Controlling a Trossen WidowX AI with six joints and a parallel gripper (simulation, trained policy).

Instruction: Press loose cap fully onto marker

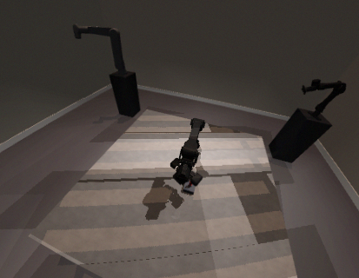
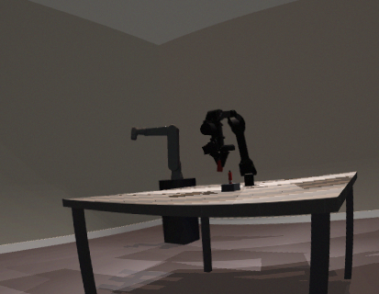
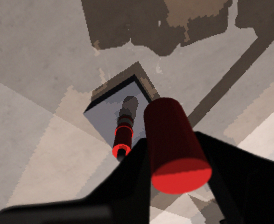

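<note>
The grey holder block lies 1 cm behind my gripper tip, 4 cm to the left of it and 10 cm below it. From my gripper tip the other things lie so: red cap (1 cm above).
</note>
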